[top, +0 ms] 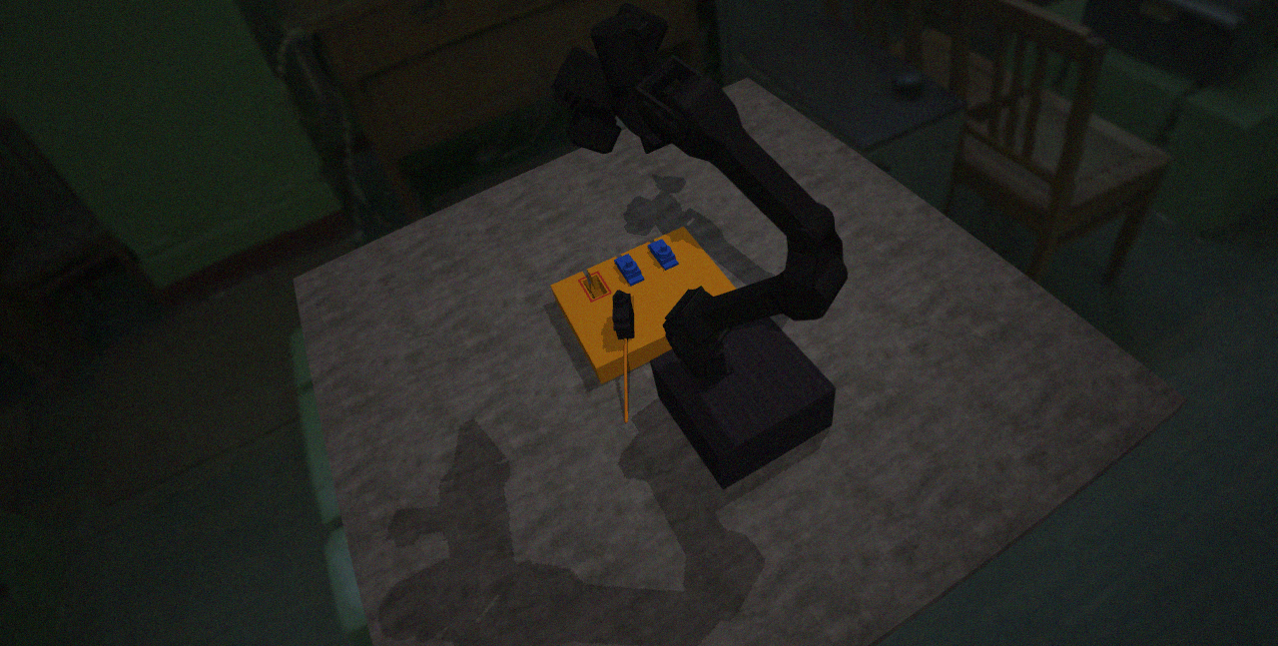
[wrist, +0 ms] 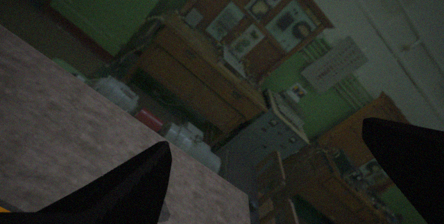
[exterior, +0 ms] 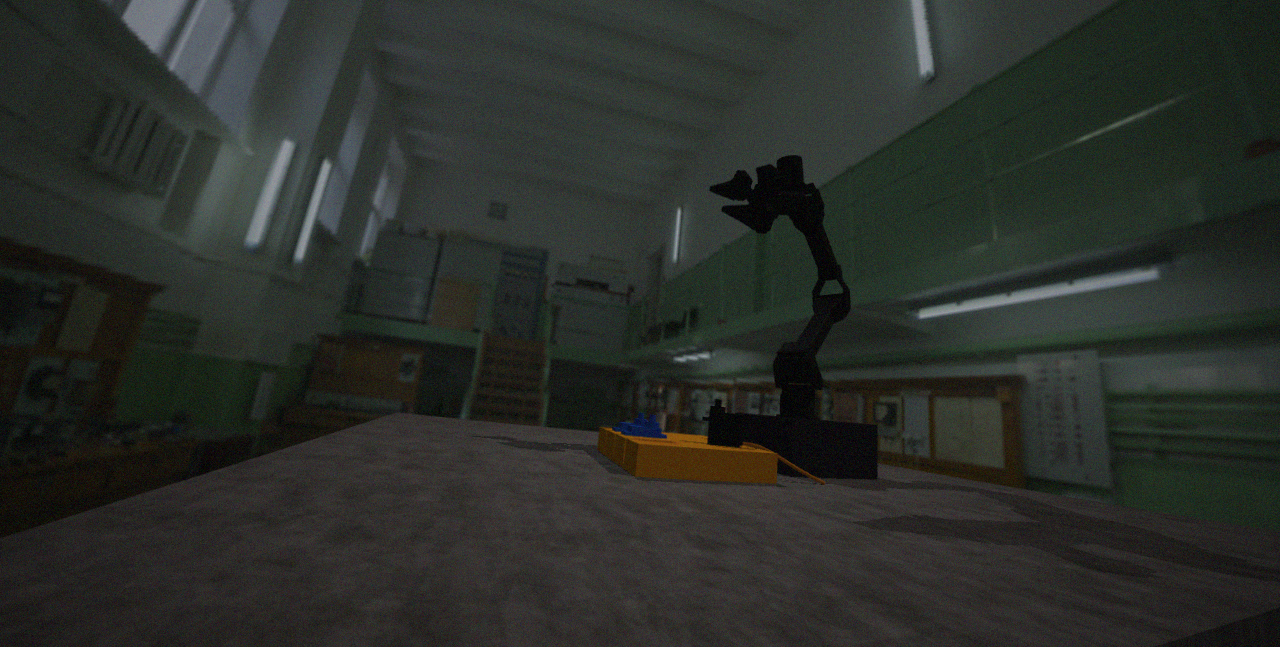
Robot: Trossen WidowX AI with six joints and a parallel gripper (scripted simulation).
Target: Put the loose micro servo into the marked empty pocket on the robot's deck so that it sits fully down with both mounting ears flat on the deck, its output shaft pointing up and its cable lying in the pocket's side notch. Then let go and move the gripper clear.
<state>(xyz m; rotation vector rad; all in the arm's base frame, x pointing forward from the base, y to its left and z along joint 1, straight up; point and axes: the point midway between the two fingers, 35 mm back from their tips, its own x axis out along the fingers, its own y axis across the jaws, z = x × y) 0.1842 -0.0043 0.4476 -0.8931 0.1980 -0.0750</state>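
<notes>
Right now my gripper tip is 520 mm above the deck.
</notes>
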